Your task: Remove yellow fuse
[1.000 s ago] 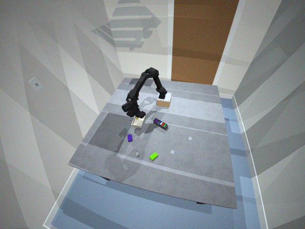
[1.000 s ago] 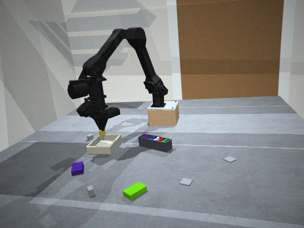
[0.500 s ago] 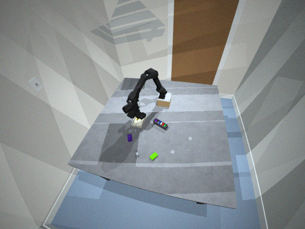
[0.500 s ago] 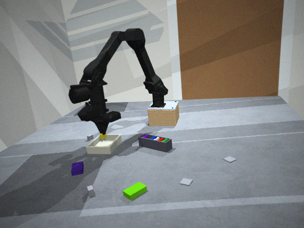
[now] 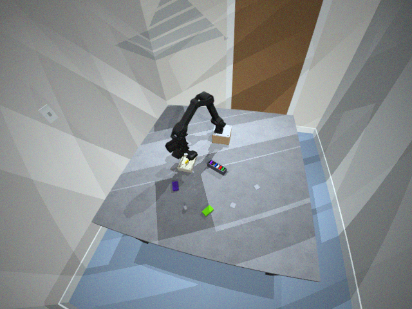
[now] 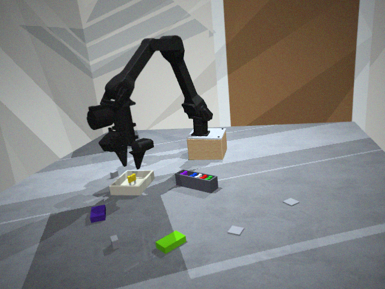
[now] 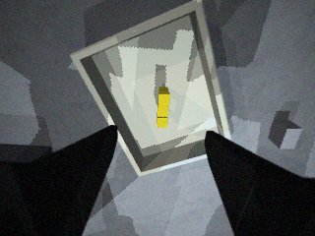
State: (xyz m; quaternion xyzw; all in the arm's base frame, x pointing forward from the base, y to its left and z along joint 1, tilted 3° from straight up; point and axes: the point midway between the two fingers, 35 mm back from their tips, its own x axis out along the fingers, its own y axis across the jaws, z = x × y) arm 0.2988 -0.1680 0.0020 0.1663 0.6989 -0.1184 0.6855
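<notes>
Now: the yellow fuse 4 cm below my gripper tip. The rest, counted from my gripper tip: green block 31 cm ahead, 23 cm to the left, 6 cm below; cream tray 6 cm below; purple block 20 cm ahead, 2 cm to the right, 6 cm below.
</notes>
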